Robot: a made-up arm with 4 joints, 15 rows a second.
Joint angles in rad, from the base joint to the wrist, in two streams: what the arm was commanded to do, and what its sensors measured. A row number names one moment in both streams.
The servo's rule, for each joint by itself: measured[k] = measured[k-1] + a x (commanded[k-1-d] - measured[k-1]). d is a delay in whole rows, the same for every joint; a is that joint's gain. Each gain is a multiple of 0.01, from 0.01 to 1. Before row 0 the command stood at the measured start. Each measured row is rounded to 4 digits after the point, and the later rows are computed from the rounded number. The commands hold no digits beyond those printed.
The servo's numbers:
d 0
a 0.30 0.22 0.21 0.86
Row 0, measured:
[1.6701 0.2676 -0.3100 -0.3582]
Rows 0 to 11, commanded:
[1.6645 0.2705 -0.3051 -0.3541]
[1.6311 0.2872 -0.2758 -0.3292]
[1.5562 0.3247 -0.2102 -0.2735]
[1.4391 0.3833 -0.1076 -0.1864]
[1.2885 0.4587 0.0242 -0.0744]
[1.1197 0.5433 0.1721 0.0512]
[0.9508 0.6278 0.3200 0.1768]
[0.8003 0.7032 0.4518 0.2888]
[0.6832 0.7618 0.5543 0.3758]
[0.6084 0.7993 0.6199 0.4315]
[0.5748 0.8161 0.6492 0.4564]
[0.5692 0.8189 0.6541 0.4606]
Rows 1 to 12, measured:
[1.6684 0.2682 -0.3090 -0.3547]
[1.6572 0.2724 -0.3020 -0.3328]
[1.6269 0.2839 -0.2827 -0.2818]
[1.5706 0.3058 -0.2459 -0.1998]
[1.4860 0.3394 -0.1892 -0.0920]
[1.3761 0.3843 -0.1133 0.0312]
[1.2485 0.4379 -0.0223 0.1564]
[1.1140 0.4963 0.0773 0.2703]
[0.9848 0.5547 0.1775 0.3610]
[0.8719 0.6085 0.2704 0.4216]
[0.7828 0.6542 0.3499 0.4515]
[0.7187 0.6904 0.4138 0.4593]

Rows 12 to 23, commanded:
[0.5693 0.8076 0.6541 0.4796]
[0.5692 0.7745 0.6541 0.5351]
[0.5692 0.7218 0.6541 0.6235]
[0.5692 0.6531 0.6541 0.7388]
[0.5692 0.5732 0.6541 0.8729]
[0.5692 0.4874 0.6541 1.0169]
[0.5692 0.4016 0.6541 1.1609]
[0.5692 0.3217 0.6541 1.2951]
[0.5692 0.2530 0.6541 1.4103]
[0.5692 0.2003 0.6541 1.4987]
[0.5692 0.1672 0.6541 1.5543]
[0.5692 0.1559 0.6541 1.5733]
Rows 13 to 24, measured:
[0.6739 0.7162 0.4643 0.4768]
[0.6425 0.7290 0.5042 0.5269]
[0.6205 0.7274 0.5357 0.6100]
[0.6051 0.7111 0.5606 0.7208]
[0.5943 0.6808 0.5802 0.8516]
[0.5868 0.6383 0.5957 0.9938]
[0.5815 0.5862 0.6080 1.1375]
[0.5778 0.5280 0.6177 1.2730]
[0.5752 0.4675 0.6253 1.3911]
[0.5734 0.4087 0.6313 1.4836]
[0.5721 0.3556 0.6361 1.5444]
[0.5712 0.3117 0.6399 1.5693]

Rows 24 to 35, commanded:
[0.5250 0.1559 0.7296 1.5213]
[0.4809 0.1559 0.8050 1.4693]
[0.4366 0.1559 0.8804 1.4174]
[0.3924 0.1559 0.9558 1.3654]
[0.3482 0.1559 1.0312 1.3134]
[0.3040 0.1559 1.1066 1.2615]
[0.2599 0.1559 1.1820 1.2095]
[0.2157 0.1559 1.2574 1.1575]
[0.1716 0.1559 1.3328 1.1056]
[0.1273 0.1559 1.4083 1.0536]
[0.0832 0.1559 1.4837 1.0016]
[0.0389 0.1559 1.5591 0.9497]
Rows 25 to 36, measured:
[0.5573 0.2774 0.6587 1.5280]
[0.5344 0.2507 0.6894 1.4775]
[0.5051 0.2298 0.7295 1.4258]
[0.4713 0.2135 0.7770 1.3739]
[0.4344 0.2008 0.8304 1.3219]
[0.3953 0.1909 0.8884 1.2700]
[0.3547 0.1832 0.9501 1.2180]
[0.3130 0.1772 1.0146 1.1660]
[0.2706 0.1725 1.0814 1.1141]
[0.2276 0.1688 1.1500 1.0621]
[0.1843 0.1660 1.2201 1.0101]
[0.1407 0.1638 1.2913 0.9582]

